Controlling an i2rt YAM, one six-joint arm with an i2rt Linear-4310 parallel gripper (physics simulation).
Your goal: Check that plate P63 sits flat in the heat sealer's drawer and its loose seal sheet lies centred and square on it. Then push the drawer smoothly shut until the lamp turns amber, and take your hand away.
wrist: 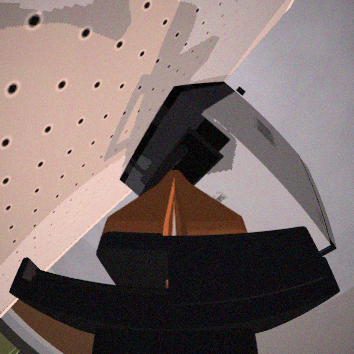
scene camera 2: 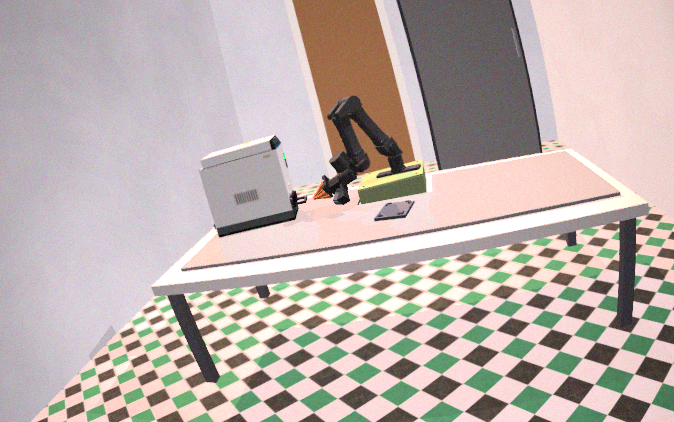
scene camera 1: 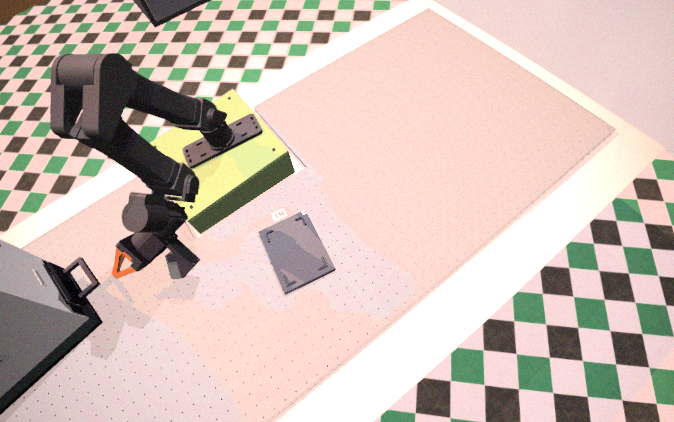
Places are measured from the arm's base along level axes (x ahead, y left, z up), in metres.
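Pixels of known places: gripper, fingertip midpoint: (wrist: 173, 177) (scene camera 2: 313, 198) (scene camera 1: 114, 276); arm's base, origin of the base link: (scene camera 2: 399, 171) (scene camera 1: 223, 141).
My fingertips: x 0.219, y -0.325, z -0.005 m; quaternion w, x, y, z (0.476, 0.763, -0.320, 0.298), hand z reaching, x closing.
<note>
For each thing: its top centre in the pictures, then the offset to it from my fingertips. "*": a spot on its surface instead. Level surfaces: height alone.
- heat sealer, middle of its top: (wrist: 291, 215) (scene camera 2: 237, 146) dx +0.028, dy -0.279, dz +0.288 m
- lamp, middle of its top: (scene camera 2: 283, 154) dx -0.099, dy -0.135, dz +0.194 m
- grey nest, middle of its top: (scene camera 1: 294, 248) (scene camera 2: 394, 207) dx +0.107, dy +0.368, dz -0.048 m
- label, surface spot: (scene camera 1: 279, 214) * dx +0.001, dy +0.371, dz -0.065 m
- perforated mat, its level: dz -0.065 m
The heat sealer (scene camera 1: 35, 320) (scene camera 2: 250, 185) is a pale grey box with a dark base. Its dark drawer front (scene camera 1: 61, 286) (scene camera 2: 293, 201) carries a black loop handle (scene camera 1: 90, 272) (scene camera 2: 301, 199) and stands close against the body. The lamp (scene camera 2: 284, 156) shows green in scene camera 2. Plate P63 and its seal sheet do not show in any view, so how they lie is hidden. My gripper (scene camera 1: 115, 275) (scene camera 2: 315, 198) (wrist: 173, 177) is shut and empty. Its orange fingertips point toward the drawer handle, a short gap away from it.
A grey nest (scene camera 1: 300, 255) (scene camera 2: 394, 210) with corner brackets lies on the mat beside the "IN" label (scene camera 1: 279, 214). The arm stands on a yellow-green block (scene camera 1: 250, 165) (scene camera 2: 395, 188) at the table's back edge. The perforated mat (scene camera 1: 200, 345) runs under the sealer.
</note>
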